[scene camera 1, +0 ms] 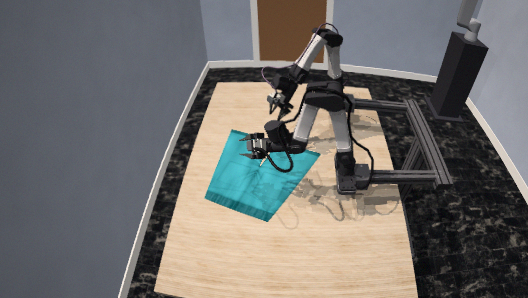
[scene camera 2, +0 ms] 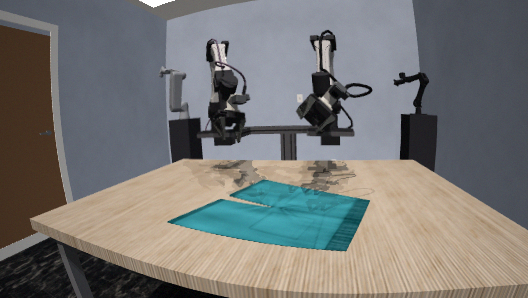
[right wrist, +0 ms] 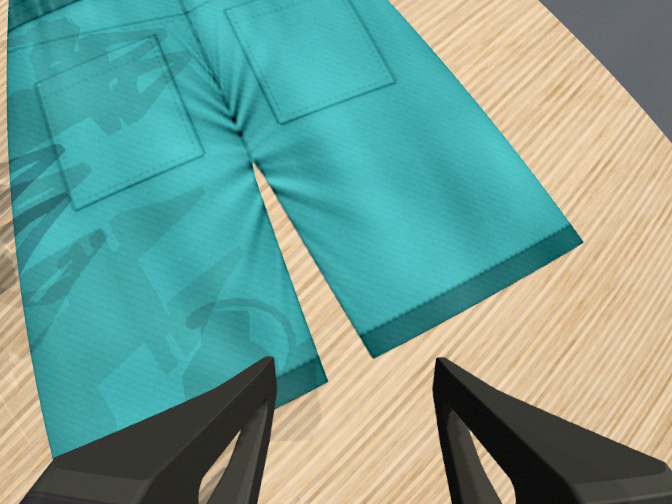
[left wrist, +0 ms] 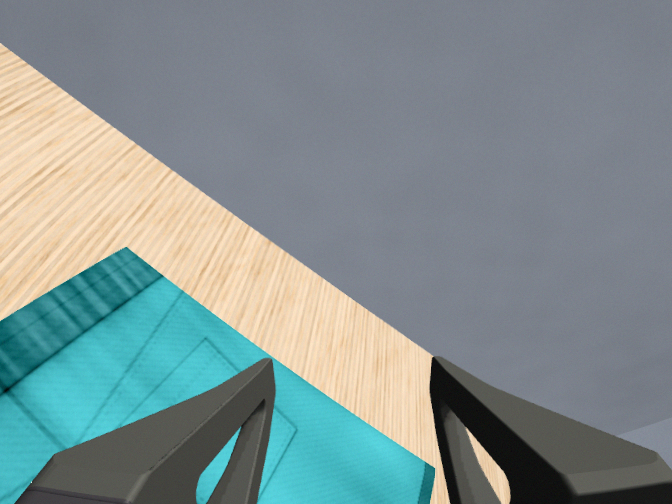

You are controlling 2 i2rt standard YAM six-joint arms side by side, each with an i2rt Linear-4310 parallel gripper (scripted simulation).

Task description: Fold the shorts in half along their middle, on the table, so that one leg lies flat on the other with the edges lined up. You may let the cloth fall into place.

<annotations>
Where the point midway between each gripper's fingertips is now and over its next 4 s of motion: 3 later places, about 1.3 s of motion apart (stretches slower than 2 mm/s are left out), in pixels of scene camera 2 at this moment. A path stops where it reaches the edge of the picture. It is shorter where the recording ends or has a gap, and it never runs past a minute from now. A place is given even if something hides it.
The left gripper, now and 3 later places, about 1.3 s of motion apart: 310, 125; 349, 175; 348, 187; 348, 198
The right gripper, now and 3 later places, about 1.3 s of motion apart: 231, 141; 272, 161; 272, 174; 274, 182
</annotations>
